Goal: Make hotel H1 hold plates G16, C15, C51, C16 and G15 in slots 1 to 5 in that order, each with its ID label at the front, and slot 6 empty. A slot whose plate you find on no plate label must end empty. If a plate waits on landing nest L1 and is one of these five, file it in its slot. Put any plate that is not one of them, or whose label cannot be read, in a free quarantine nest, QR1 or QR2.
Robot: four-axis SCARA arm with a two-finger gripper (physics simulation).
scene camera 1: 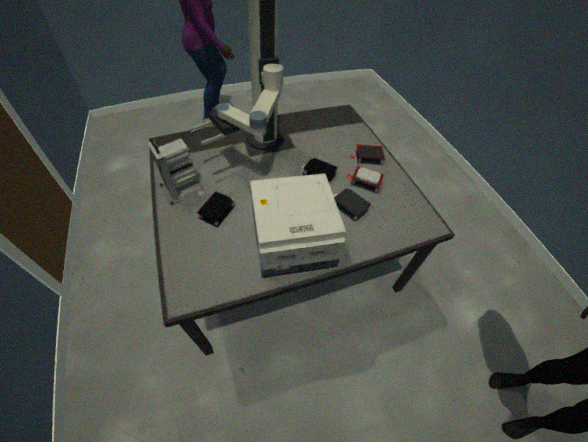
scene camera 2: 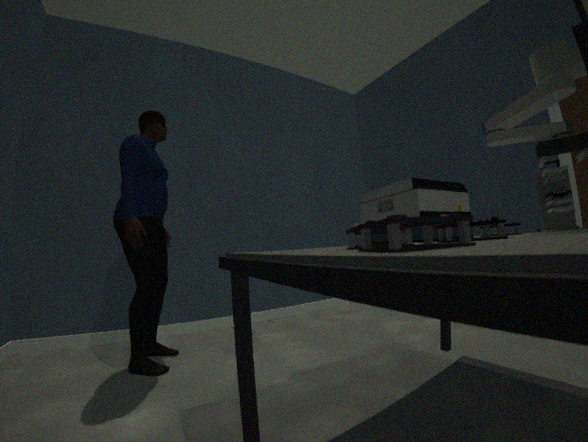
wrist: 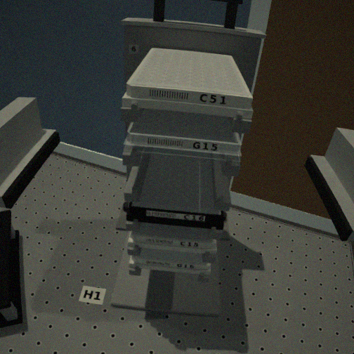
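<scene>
Hotel H1 (wrist: 197, 295) (scene camera 1: 171, 184) (scene camera 2: 560, 220) stands at the table's left rear. In the wrist view, white plate C51 (wrist: 189, 75) lies in slot 6, and G15 (wrist: 182, 143) is below it in slot 5. Slot 4 holds no plate. Dark C16 (wrist: 175, 216) is in slot 3, C15 (wrist: 175, 243) in slot 2 and G16 (wrist: 172, 264) in slot 1. Their labels face the front. My gripper (wrist: 184, 129) (scene camera 1: 206, 132) is open and empty, back from the hotel's front. A red nest (scene camera 1: 355, 184) holds a white plate; its label is unreadable.
Another red nest (scene camera 1: 370, 153) has a dark top. Dark nests (scene camera 1: 216, 208) (scene camera 1: 320, 168) (scene camera 1: 353, 203) stand around a large white instrument (scene camera 1: 295, 205) (scene camera 2: 442, 201). L1 cannot be identified. One person (scene camera 1: 202, 45) stands behind the table, another (scene camera 2: 144, 200) beyond its edge.
</scene>
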